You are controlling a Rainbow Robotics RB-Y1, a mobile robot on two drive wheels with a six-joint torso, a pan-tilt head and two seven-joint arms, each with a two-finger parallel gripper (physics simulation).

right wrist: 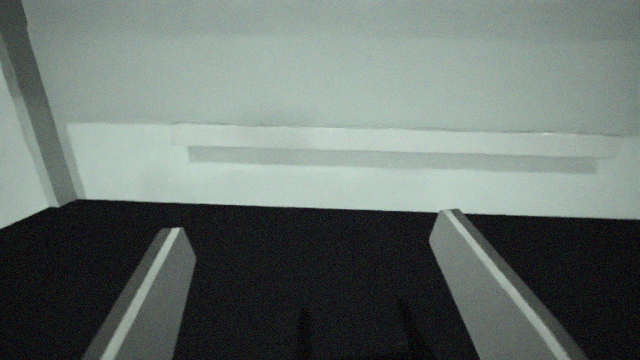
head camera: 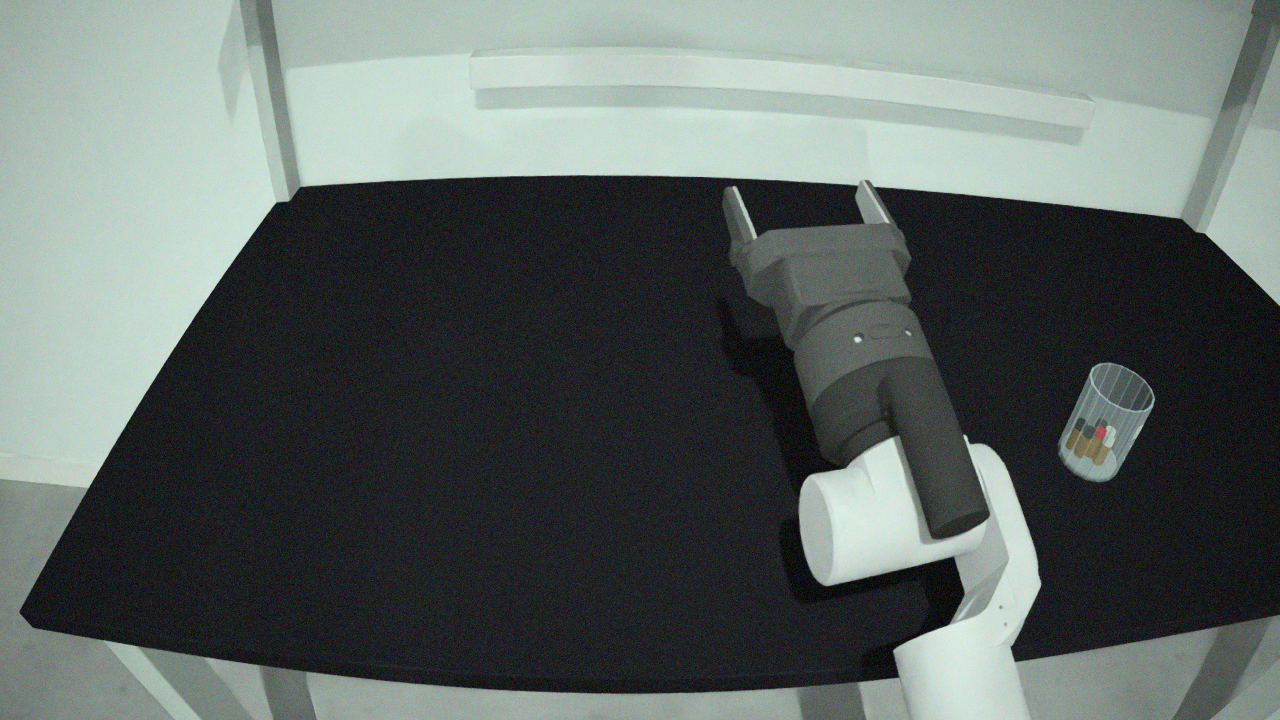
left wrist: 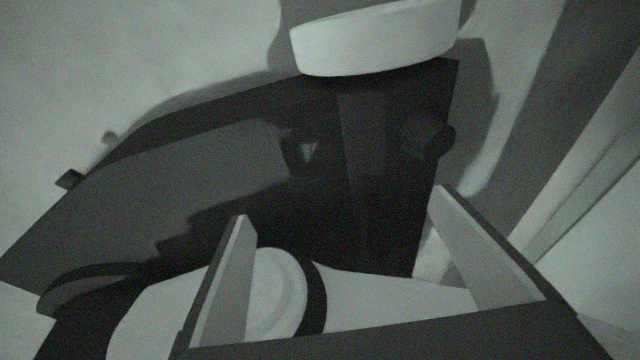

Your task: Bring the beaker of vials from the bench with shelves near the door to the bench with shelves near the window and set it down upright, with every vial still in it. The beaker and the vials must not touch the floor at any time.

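Observation:
A clear glass beaker [head camera: 1106,420] stands upright on the black bench top [head camera: 447,402] [right wrist: 310,260], at the right in the head camera view. Several small amber vials [head camera: 1089,444] with dark, red and white caps lie low inside it. My right gripper [head camera: 799,188] [right wrist: 316,233] is open and empty above the back part of the bench top, to the left of the beaker and farther back. The right forearm lies between the gripper and the front edge, left of the beaker. My left gripper [left wrist: 339,211] is open and empty, beside the robot's own body; it does not show in the head camera view.
Upright posts [head camera: 271,107] [head camera: 1235,125] [right wrist: 42,110] rise at the back corners of the bench. A long white rail [head camera: 769,74] [right wrist: 390,140] runs along the wall behind it. In the left wrist view, the robot's dark base [left wrist: 320,200] and pale floor [left wrist: 125,50] show.

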